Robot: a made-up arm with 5 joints. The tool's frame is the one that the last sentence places.
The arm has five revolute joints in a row. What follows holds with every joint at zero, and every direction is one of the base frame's.
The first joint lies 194 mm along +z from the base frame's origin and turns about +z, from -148.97 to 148.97 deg.
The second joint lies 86 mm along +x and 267 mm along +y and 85 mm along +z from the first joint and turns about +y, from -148.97 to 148.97 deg.
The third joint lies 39 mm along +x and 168 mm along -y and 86 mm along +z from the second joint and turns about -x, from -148.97 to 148.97 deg.
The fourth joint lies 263 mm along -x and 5 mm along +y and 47 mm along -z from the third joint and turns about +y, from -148.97 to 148.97 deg.
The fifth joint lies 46 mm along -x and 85 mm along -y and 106 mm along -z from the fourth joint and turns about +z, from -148.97 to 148.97 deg.
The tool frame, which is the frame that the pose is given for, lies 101 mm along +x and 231 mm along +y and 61 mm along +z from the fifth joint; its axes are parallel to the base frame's.
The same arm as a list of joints. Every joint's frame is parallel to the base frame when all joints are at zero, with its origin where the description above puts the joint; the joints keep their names.
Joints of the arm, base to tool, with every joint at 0 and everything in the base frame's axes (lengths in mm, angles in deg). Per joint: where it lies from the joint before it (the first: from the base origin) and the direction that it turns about. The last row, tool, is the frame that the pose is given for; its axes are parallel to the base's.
joint 1: axis 0 0 1 offset 0 0 194
joint 2: axis 0 1 0 offset 86 267 85
joint 3: axis -1 0 0 offset 39 -168 86
joint 4: axis 0 1 0 offset -263 5 -47
joint 5: axis 0 0 1 offset -46 -85 -106
tool: offset 101 231 61
Joint limits (deg, base to tool): -148.97..148.97 -148.97..148.97 -148.97..148.97 -148.97..148.97 -148.97..148.97

